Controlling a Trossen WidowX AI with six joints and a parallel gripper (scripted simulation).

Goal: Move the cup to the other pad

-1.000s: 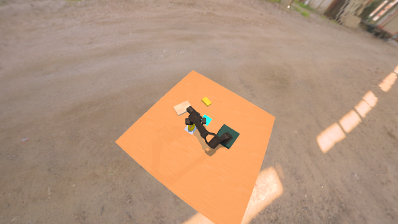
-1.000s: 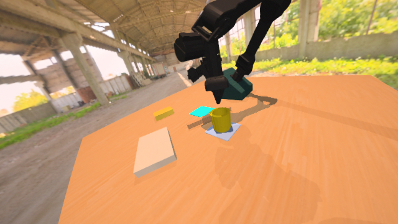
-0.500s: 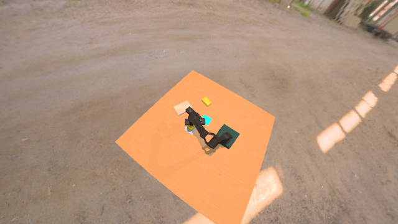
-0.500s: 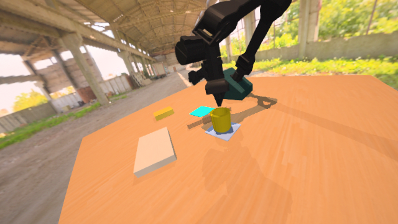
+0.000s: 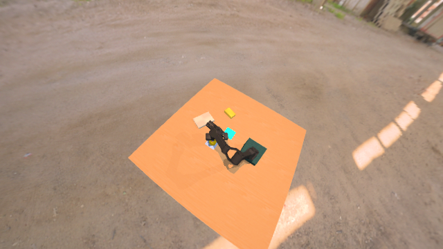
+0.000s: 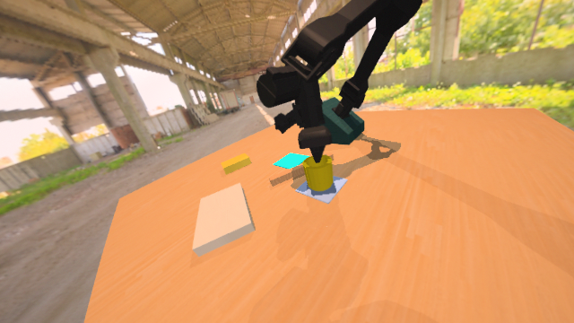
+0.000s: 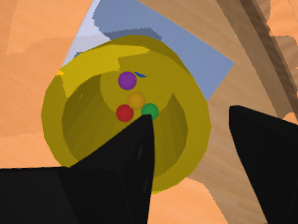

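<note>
Right now the yellow cup is 20 mm ahead of my gripper tip, 20 mm to the left of it and 30 mm below it. Round my gripper tip: thin low bar (10 mm behind, 70 mm to the right, 60 mm below); cyan pad (40 mm behind, 170 mm to the right, 70 mm below).
</note>
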